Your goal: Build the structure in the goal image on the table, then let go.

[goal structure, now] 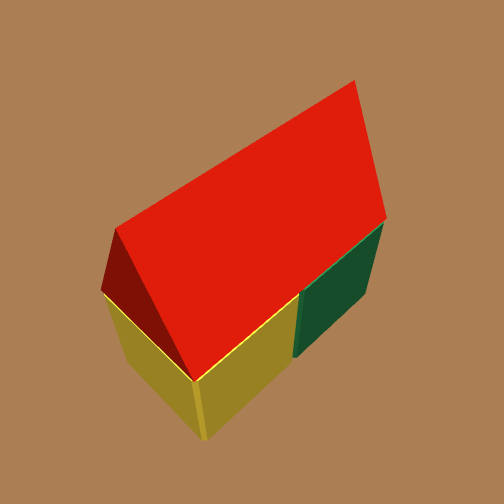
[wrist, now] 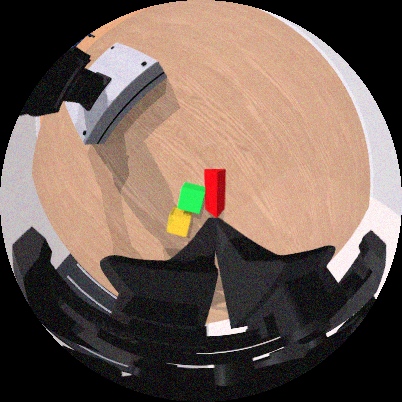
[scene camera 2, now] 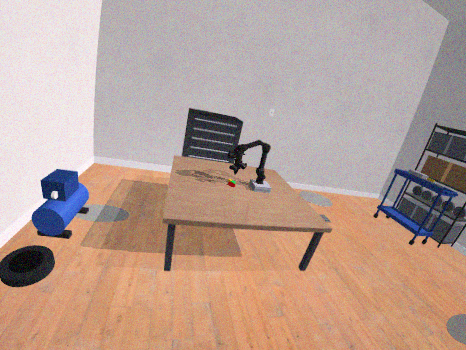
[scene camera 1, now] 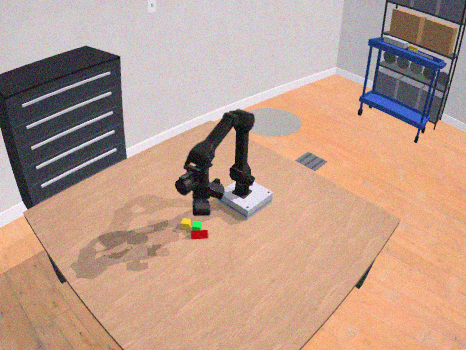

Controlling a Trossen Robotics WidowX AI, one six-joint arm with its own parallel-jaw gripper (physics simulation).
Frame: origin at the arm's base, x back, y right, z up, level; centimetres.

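Seen in the pictures: gripper, fingertip midpoint: (wrist: 212,222) (scene camera 2: 235,174); arm's base, origin of the base link: (wrist: 92,89) (scene camera 2: 259,182) (scene camera 1: 242,192).
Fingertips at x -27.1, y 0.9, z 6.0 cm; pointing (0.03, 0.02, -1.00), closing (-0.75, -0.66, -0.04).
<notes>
Pixels of each thing's top centre, then the offset from my fingertips to it. Level surfaces: height alone.
- red oblong block, middle of its top: (wrist: 216,195) (scene camera 1: 199,230) (scene camera 2: 232,182) dy -0.2, dx -1.1, dz -8.3 cm
- table, its level: dz -11.5 cm
- green block, middle of its top: (wrist: 190,200) (scene camera 1: 196,224) dy +2.8, dx +0.9, dz -8.3 cm
- yellow block, middle of its top: (wrist: 177,226) (scene camera 1: 186,221) dy +7.3, dx -0.4, dz -8.3 cm
A red oblong block (scene camera 1: 199,234) (scene camera 2: 231,184) (wrist: 214,193) lies on the table (scene camera 1: 280,280) (scene camera 2: 210,210) (wrist: 280,140). A green block (scene camera 1: 197,226) (wrist: 191,198) sits right beside its long side; in the wrist view they look in contact or nearly so. A yellow block (scene camera 1: 186,223) (wrist: 178,223) sits at the green block's other side, near its corner. My gripper (scene camera 1: 201,214) (scene camera 2: 236,172) (wrist: 212,222) is shut and empty, pointing down above the table close to the blocks. In the wrist view its closed tips overlap the near end of the red block.
The arm's pale base plate (scene camera 1: 247,204) (scene camera 2: 260,187) (wrist: 120,70) stands on the table near the blocks. A dark drawer cabinet (scene camera 1: 70,130) (scene camera 2: 212,134) stands beyond the table. A blue cart (scene camera 1: 395,111) (scene camera 2: 405,222) stands on the floor, away from the table.
</notes>
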